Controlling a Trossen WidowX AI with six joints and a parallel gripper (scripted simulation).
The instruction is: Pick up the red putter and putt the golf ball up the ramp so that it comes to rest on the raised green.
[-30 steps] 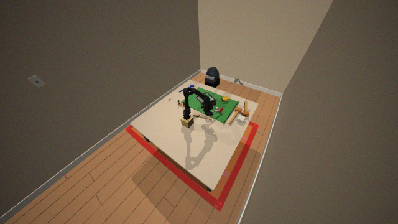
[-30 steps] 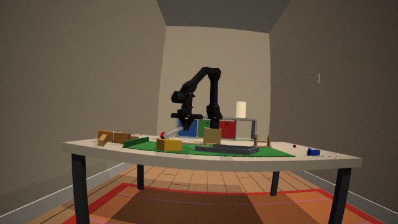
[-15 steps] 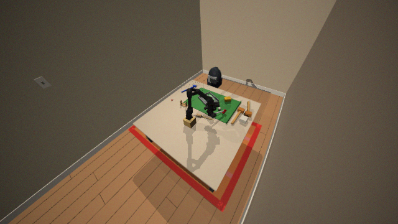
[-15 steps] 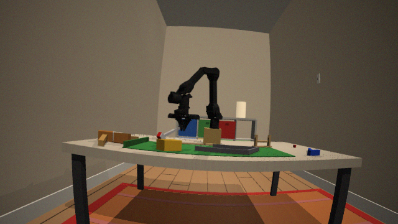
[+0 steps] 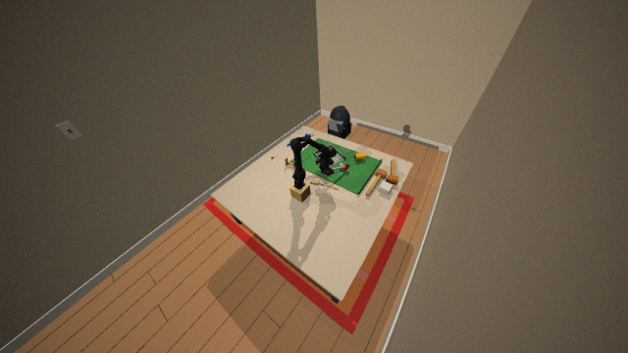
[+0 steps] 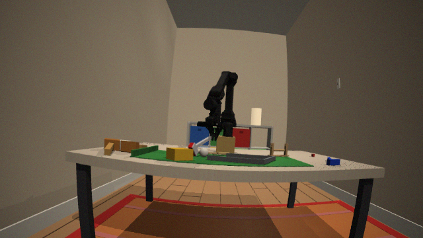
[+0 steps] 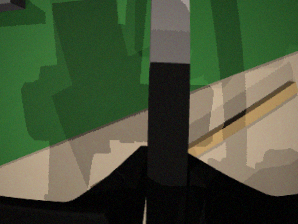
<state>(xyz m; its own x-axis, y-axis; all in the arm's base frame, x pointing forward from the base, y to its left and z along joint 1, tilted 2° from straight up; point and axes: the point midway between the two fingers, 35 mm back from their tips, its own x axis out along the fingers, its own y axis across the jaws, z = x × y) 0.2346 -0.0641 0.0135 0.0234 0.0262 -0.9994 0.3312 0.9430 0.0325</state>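
The wooden stick is 5 cm behind my gripper tip, 1 cm to the right of it and 7 cm below it. The rest, counted from my gripper tip: green mat (25 cm ahead, 7 cm to the left, 7 cm below); red putter (11 cm ahead, 4 cm to the right, 1 cm below); white golf ball (21 cm ahead, 3 cm to the right, 5 cm below).
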